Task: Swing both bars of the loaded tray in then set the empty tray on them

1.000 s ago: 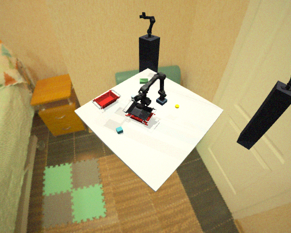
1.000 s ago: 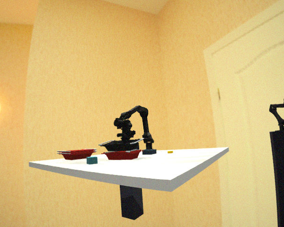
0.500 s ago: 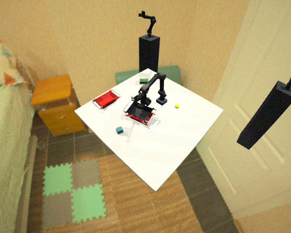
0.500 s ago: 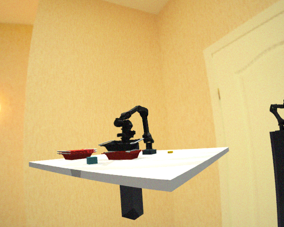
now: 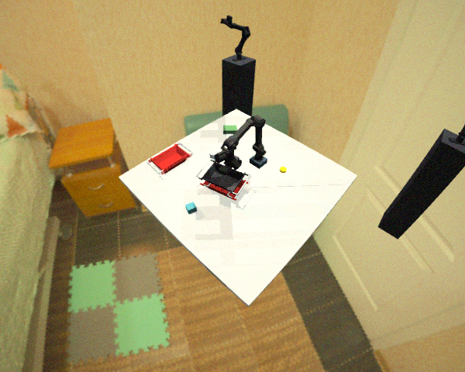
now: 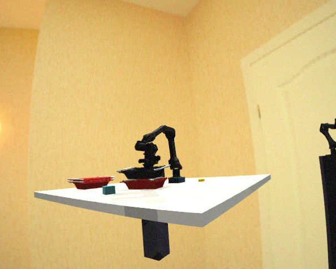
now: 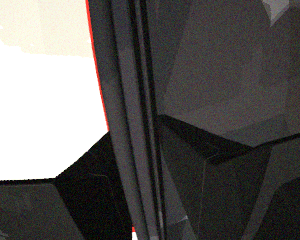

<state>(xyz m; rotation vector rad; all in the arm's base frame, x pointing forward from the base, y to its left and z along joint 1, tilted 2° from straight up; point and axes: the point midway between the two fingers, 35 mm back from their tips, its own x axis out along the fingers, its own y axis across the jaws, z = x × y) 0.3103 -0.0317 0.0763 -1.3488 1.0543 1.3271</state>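
The dark grey tray lies 7 cm ahead of my gripper tip, 3 cm above it and 1 cm to the left of it. Round my gripper tip: cyan block (34 cm ahead, 7 cm below, 2 cm to the right); then pale cylinder (25 cm to the right, 11 cm behind, 6 cm below); then yellow disc (36 cm behind, 22 cm to the left, 8 cm below).
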